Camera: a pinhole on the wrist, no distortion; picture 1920 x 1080 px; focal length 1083.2 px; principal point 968.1 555.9 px. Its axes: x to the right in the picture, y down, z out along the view. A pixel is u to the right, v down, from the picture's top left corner.
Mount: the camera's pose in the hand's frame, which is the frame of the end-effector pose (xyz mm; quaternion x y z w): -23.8 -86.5 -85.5 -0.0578 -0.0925 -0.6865 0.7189
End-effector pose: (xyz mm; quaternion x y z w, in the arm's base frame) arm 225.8 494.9 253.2 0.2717 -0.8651 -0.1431 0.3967
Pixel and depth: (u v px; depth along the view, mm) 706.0 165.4 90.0
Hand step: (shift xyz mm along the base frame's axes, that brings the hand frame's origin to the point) 53.2 -2.9 -57.5
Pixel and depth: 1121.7 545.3 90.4
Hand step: 40.0 -47.9 -58.2
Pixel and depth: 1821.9 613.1 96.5
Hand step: 42.0 -100.8 -93.8
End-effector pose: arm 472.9 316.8 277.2 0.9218 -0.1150 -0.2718 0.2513
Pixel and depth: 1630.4 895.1 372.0
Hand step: -100.7 29.1 -394.6
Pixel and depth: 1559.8 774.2 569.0
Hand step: -222.4 -18.0 -564.1
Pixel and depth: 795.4 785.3 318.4
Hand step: -104.0 -124.0 -151.1
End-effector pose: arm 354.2 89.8 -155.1 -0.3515 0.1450 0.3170 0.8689
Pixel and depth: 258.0 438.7 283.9
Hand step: -154.1 155.9 64.3
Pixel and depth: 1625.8 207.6 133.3
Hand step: 39.6 -66.6 148.5
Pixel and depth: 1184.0 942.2 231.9
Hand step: 92.3 86.6 127.7
